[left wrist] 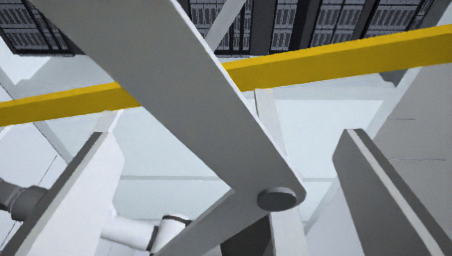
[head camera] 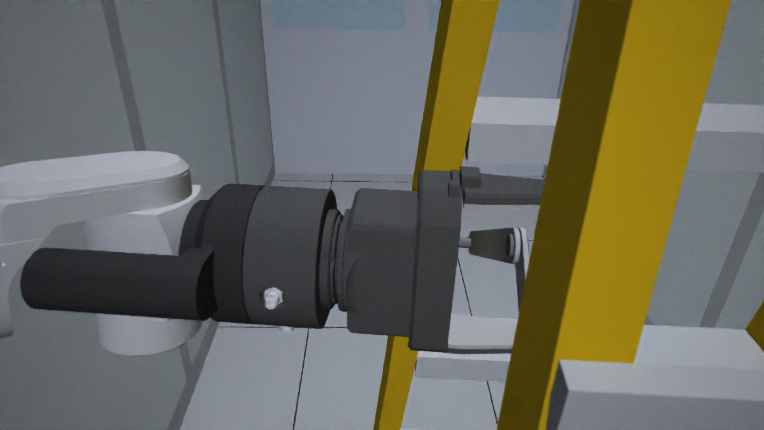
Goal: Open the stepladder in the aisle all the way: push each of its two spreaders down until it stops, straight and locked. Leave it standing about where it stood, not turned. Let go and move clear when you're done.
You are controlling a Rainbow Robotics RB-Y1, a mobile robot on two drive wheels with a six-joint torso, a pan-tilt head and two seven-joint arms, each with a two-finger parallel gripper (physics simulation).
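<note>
The stepladder's near yellow rail stands in front of its farther yellow rail; a yellow rail also crosses the left wrist view. A grey spreader is bent at its round hinge, its two bars meeting at an angle. My left gripper is open, reaching in behind the near rail, with the hinge lying across the space between its fingers. Its fingertips are hidden by that rail in the head view. My right gripper's fingers do not show.
White treads join the rails. Another thin grey bar shows behind the spreader. White arm links and a dark wrist part are low at the left. Grey panels line the aisle; dark racks stand beyond.
</note>
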